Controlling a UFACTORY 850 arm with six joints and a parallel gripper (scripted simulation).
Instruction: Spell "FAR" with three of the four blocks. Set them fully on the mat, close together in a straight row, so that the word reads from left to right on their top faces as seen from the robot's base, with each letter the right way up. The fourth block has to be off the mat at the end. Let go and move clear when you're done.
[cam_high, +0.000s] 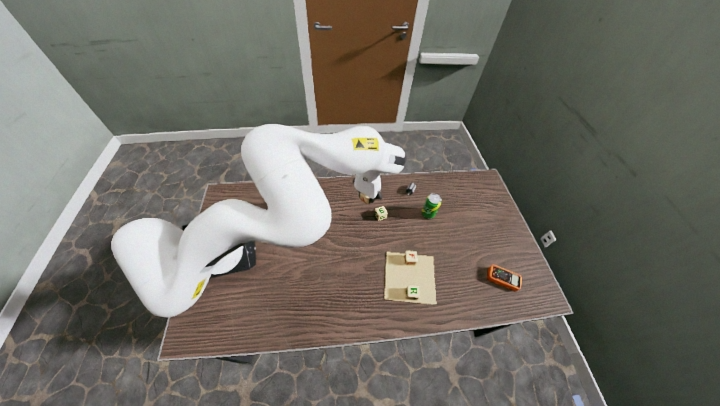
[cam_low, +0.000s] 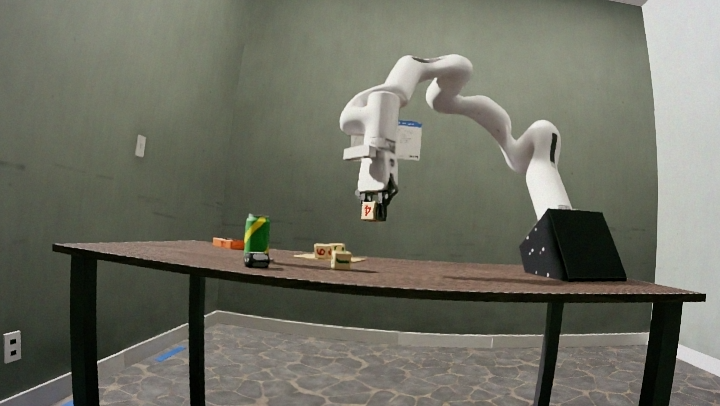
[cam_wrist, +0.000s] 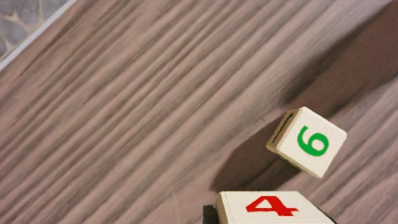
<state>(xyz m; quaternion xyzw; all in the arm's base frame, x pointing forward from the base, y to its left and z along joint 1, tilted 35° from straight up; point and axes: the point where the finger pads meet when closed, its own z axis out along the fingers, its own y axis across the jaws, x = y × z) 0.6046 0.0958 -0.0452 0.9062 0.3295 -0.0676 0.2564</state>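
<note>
My hand is 100 mm short of the tan mat, 330 mm to the left of it and 150 mm above it. From my hand the other things lie so: green can 300 mm ahead, 60 mm to the right, 90 mm below; dark object 260 mm ahead, 90 mm to the left, 130 mm below.
</note>
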